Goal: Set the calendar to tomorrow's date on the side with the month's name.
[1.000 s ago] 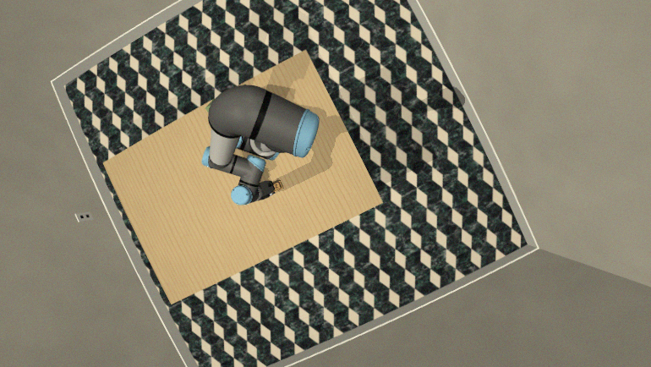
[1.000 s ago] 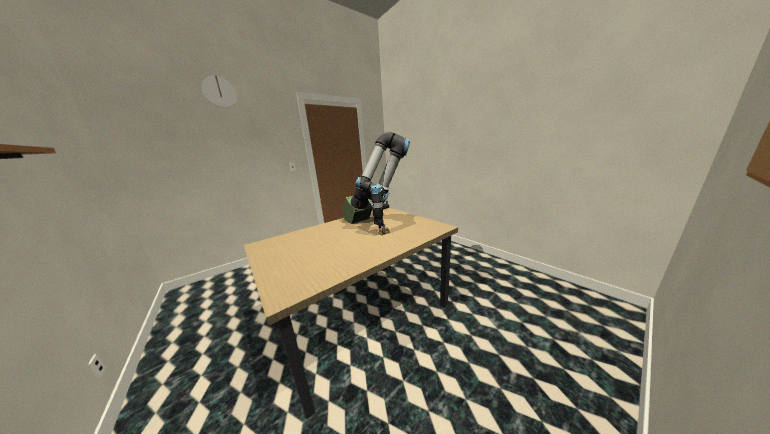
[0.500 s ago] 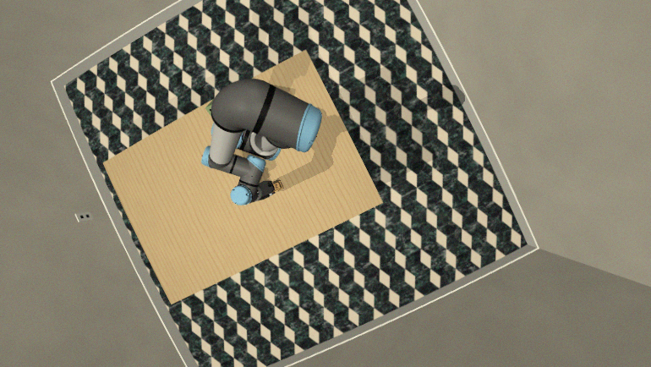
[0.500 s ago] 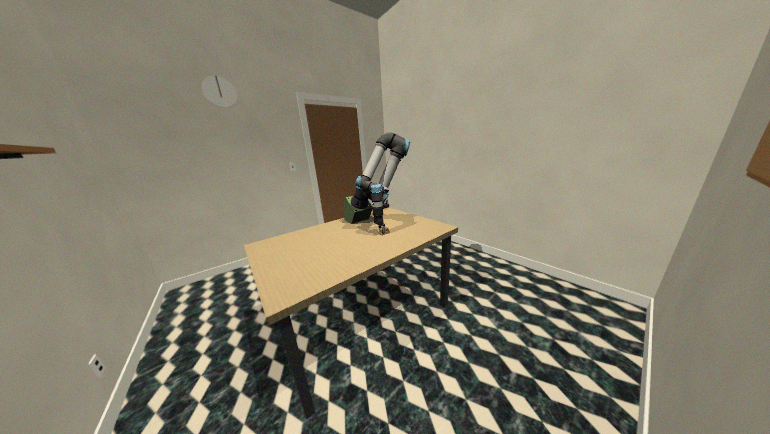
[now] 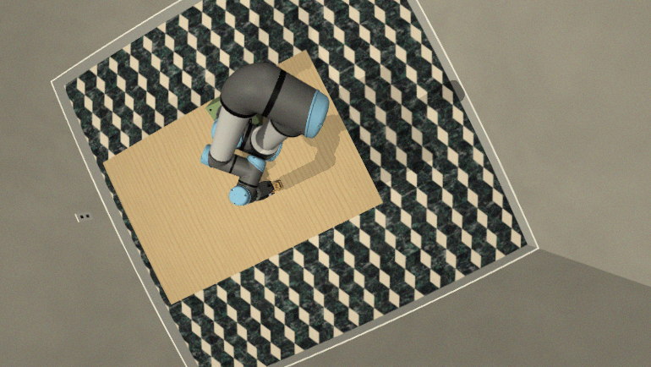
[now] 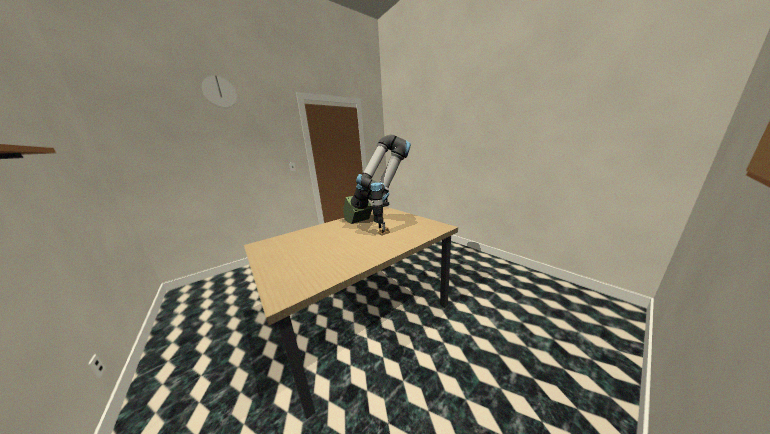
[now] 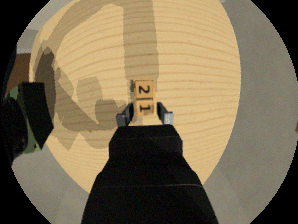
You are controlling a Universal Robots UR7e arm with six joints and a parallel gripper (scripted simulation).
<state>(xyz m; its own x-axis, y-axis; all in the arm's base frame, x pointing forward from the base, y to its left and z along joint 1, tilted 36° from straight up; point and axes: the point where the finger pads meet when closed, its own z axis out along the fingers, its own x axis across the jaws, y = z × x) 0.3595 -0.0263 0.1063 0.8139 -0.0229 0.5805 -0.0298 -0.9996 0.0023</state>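
My gripper is now 3 cm above the wooden cube. The rest, counted from my hand: wooden tray: 5 cm below, 2 cm to the left.
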